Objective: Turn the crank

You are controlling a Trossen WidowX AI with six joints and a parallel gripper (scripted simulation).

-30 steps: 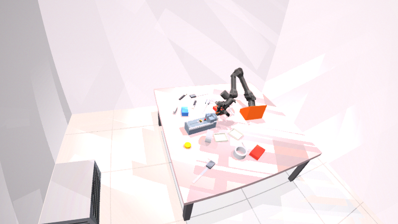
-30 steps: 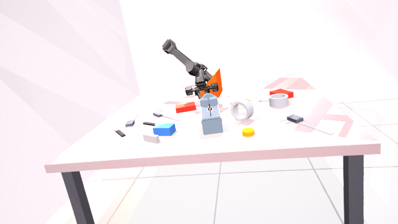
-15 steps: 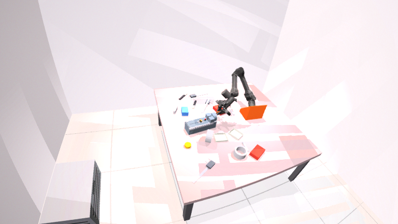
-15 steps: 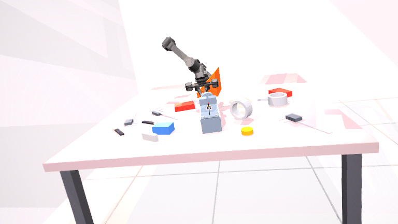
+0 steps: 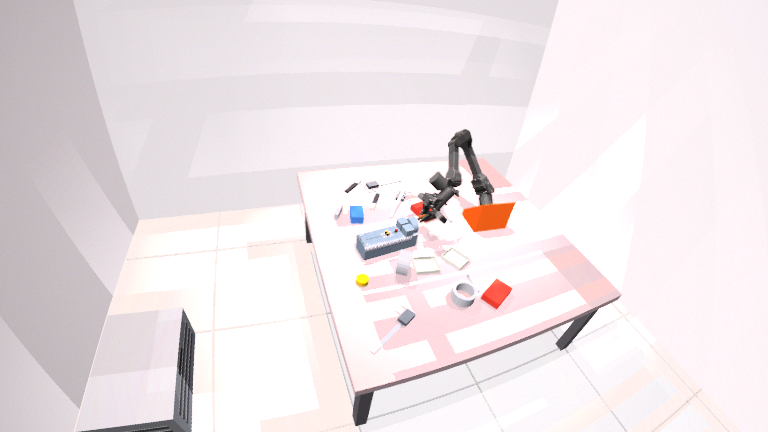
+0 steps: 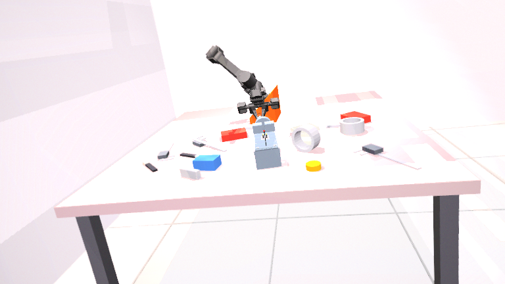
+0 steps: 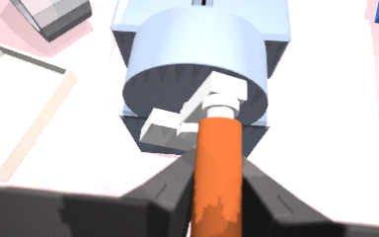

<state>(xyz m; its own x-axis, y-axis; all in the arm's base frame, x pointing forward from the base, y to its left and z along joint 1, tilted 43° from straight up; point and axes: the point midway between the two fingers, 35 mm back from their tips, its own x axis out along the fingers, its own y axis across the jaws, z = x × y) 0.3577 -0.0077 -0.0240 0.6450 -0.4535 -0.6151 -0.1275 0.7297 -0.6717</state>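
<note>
The red pointer is 12 cm ahead of my gripper tip, 3 cm to the left of it and 1 cm below it. The rest, counted from my gripper tip: orange handle: 2 cm behind, 2 cm above; then yellow disc: 32 cm ahead, 21 cm to the left, 9 cm below; then blue block: 23 cm ahead, 19 cm to the right, 7 cm below.
</note>
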